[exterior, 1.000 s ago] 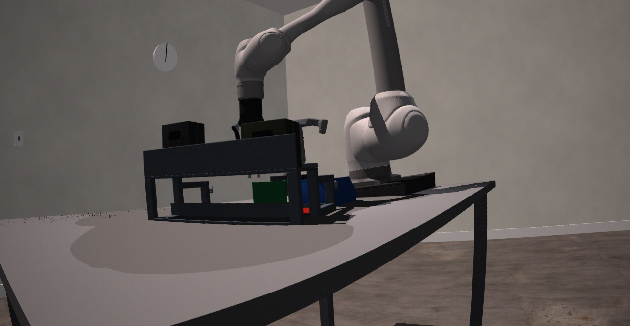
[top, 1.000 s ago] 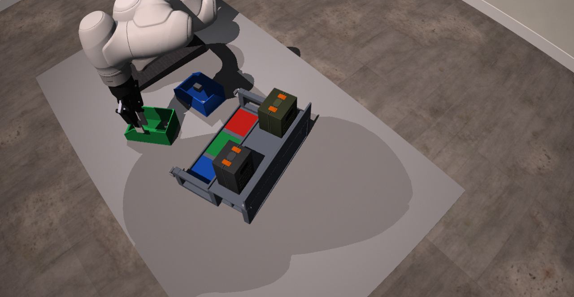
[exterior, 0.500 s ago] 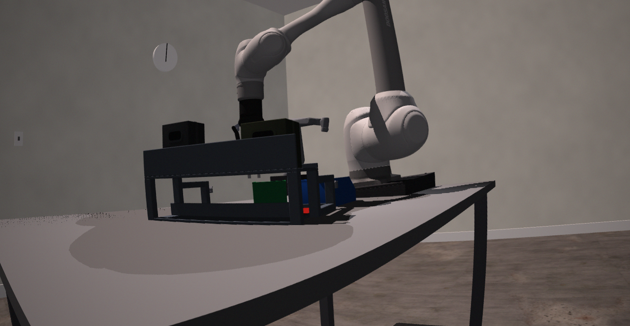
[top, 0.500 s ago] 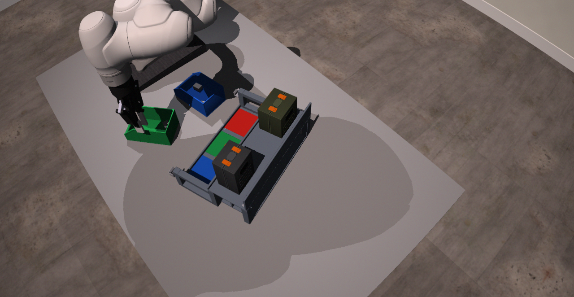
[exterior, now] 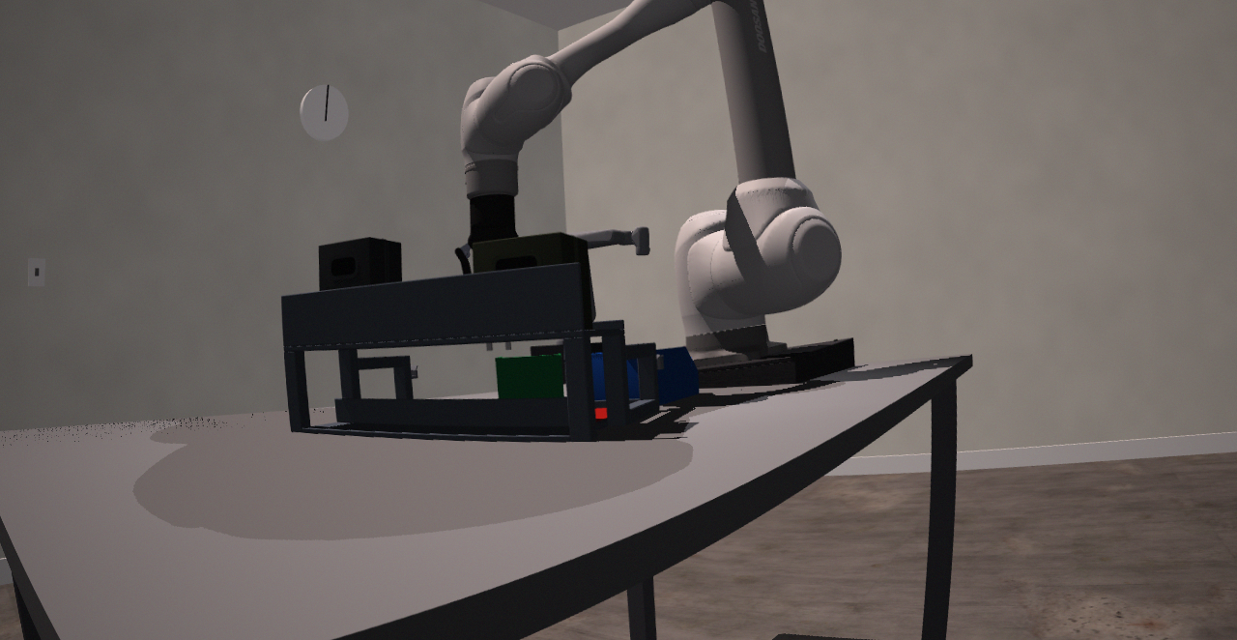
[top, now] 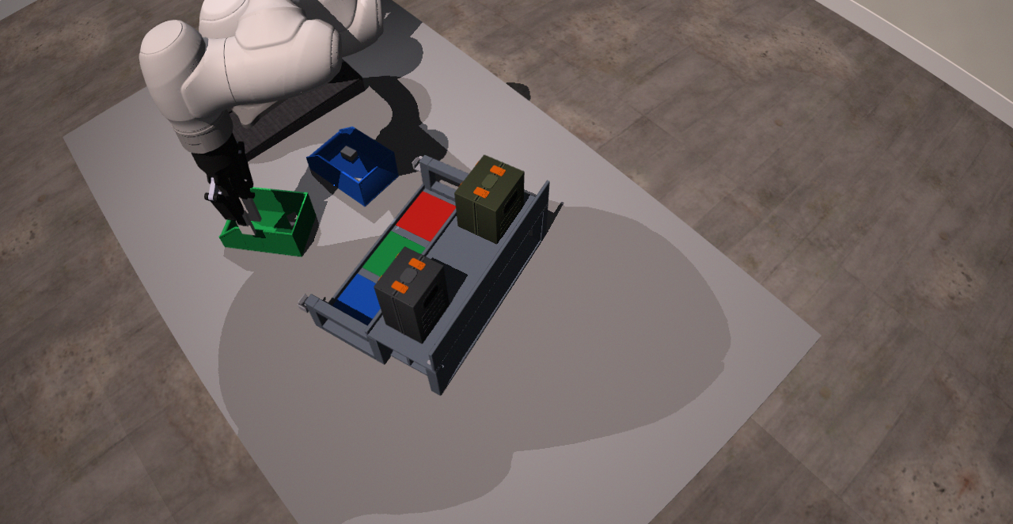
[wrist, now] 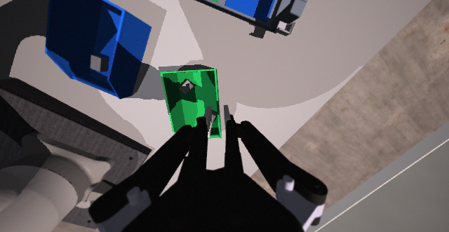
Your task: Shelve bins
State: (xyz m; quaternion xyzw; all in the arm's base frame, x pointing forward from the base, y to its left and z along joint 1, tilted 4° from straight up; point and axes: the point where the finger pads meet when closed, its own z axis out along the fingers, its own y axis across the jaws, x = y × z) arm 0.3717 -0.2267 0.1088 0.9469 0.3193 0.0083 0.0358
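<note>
My hand is 3 cm past the green bin, 4 cm to the right of it and 8 cm above it. The rest, counted from my hand: olive case: 31 cm ahead, 32 cm to the left, 3 cm above; then black case: 37 cm ahead, 10 cm to the left, 4 cm above; then blue bin: 3 cm behind, 25 cm to the left, 8 cm below.
</note>
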